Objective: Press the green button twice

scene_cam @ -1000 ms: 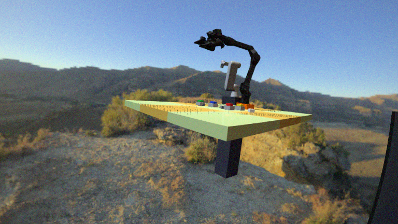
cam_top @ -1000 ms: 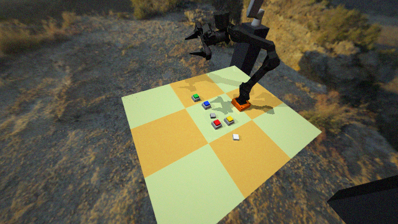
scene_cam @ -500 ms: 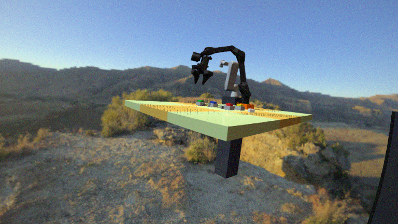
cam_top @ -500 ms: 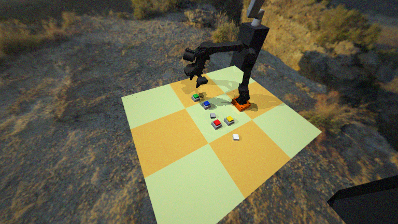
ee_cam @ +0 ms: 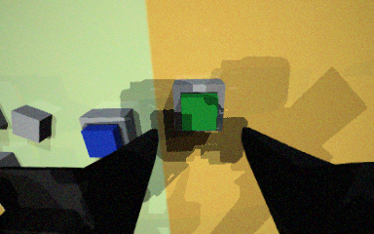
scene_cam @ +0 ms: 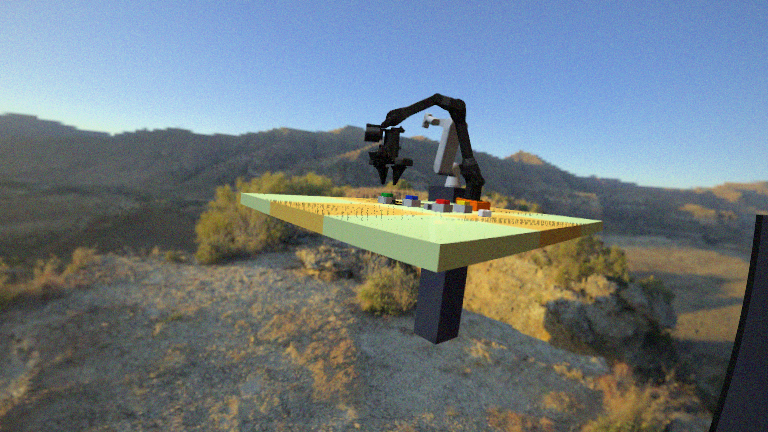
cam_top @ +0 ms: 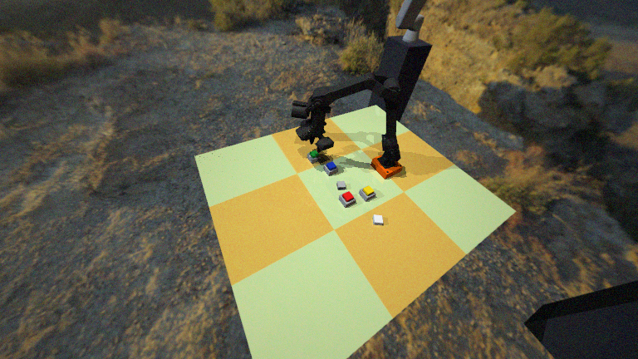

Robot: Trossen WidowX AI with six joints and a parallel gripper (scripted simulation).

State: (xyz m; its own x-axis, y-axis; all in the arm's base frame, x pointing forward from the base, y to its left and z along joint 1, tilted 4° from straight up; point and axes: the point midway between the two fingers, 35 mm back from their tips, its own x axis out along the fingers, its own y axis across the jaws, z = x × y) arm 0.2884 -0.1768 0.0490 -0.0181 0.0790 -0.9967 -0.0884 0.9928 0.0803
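The green button lies 40 mm below my gripper tip. The rest, counted from my gripper tip: red button: 260 mm to the left, 40 mm below, 20 mm behind; blue button: 90 mm to the left, 40 mm below, 40 mm behind; small grey block: 190 mm to the left, 60 mm below, 40 mm behind.
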